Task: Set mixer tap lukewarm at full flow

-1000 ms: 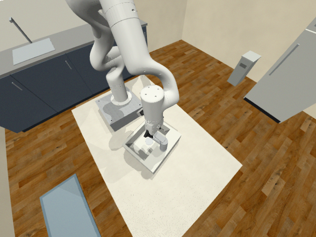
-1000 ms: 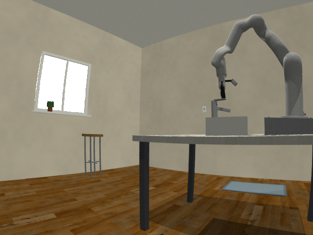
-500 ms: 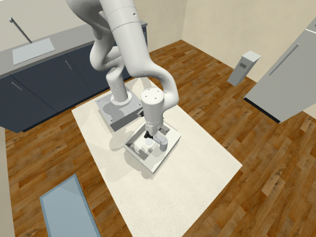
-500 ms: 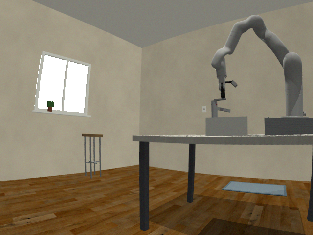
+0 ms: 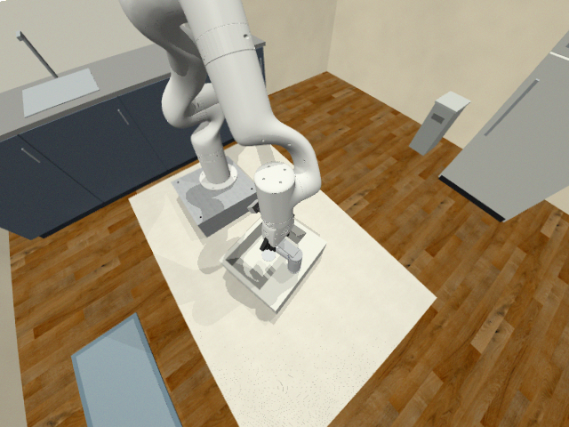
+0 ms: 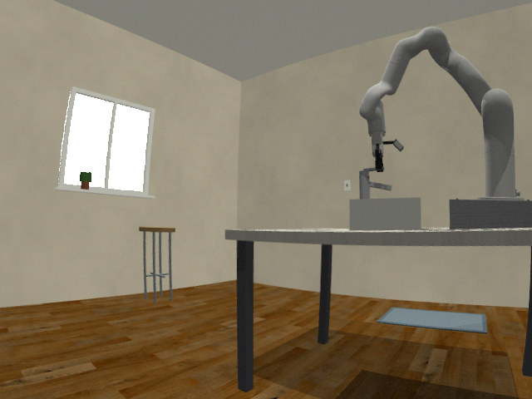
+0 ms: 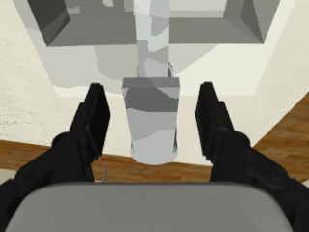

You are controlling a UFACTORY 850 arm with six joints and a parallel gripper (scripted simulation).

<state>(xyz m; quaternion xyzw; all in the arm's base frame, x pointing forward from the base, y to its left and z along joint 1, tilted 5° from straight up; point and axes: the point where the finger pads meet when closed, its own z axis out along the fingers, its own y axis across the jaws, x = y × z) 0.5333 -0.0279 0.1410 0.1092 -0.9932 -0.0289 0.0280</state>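
My hand is 3 cm short of the grey lever, 1 cm to the right of it and 1 cm above it. Round my hand: grey mixer tap (5 cm ahead, 1 cm to the left, 5 cm below); then sink basin (4 cm behind, 1 cm to the right, 24 cm below).
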